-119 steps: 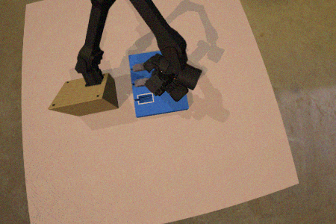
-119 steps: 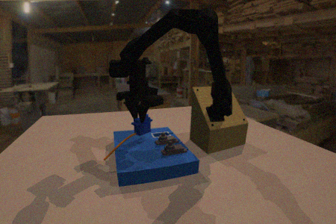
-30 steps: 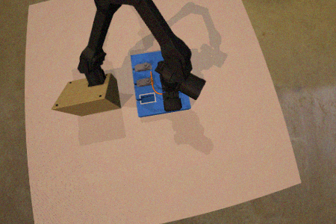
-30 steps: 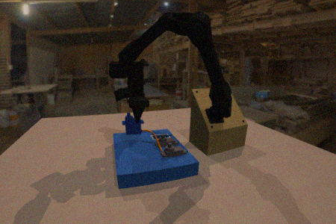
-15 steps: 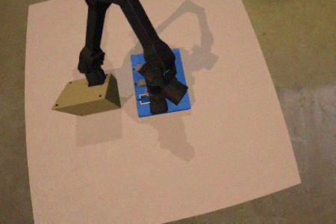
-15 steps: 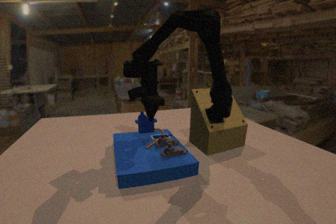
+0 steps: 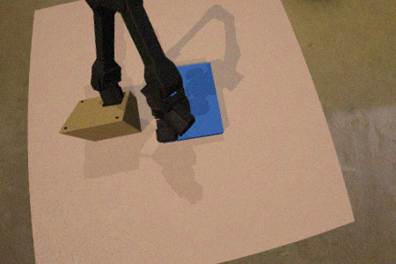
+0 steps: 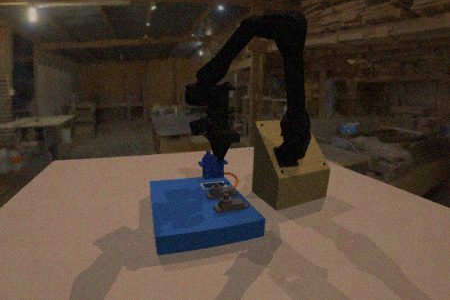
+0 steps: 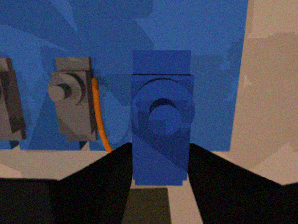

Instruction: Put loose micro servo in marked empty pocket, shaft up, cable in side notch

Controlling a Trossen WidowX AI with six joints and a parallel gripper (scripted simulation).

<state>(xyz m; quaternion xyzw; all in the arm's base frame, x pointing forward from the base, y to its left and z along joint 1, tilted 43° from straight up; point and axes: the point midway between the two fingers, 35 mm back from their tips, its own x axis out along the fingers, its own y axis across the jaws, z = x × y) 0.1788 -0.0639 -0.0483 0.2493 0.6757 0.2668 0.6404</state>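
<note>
Right now my gripper tip is 12 cm short of the blue deck, 10 cm above it and 8 cm to the right of it.
</note>
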